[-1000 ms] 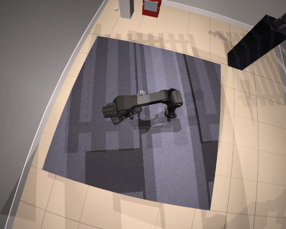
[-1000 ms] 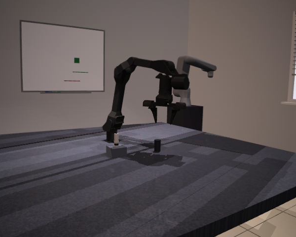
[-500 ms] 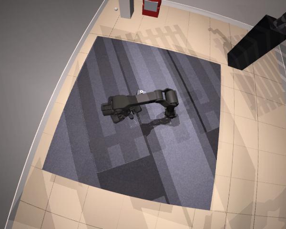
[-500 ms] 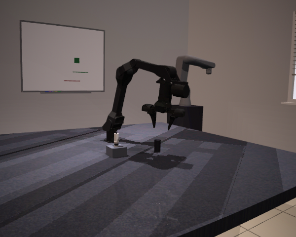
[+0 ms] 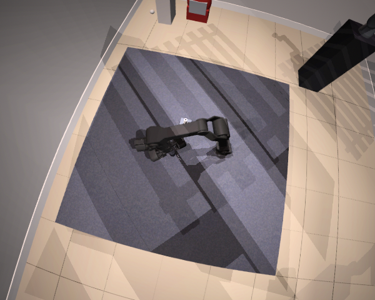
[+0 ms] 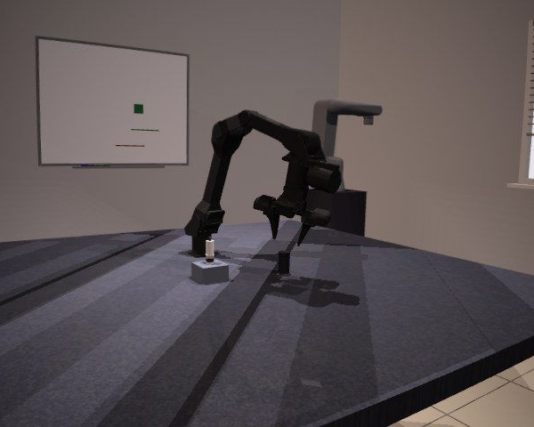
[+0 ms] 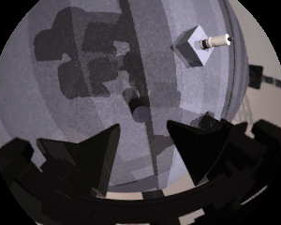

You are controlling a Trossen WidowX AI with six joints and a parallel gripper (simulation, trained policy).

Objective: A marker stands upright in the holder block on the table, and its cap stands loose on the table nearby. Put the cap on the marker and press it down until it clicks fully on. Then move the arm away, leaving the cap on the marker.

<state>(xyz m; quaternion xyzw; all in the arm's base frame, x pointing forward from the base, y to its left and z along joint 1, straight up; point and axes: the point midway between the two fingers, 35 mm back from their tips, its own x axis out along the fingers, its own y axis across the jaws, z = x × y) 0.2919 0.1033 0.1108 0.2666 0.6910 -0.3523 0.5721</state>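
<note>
Right now my gripper tip is 50 mm above the dark cylindrical cap. The rest, counted from my gripper tip: grey holder block: 30 mm behind, 200 mm to the right, 60 mm below.
</note>
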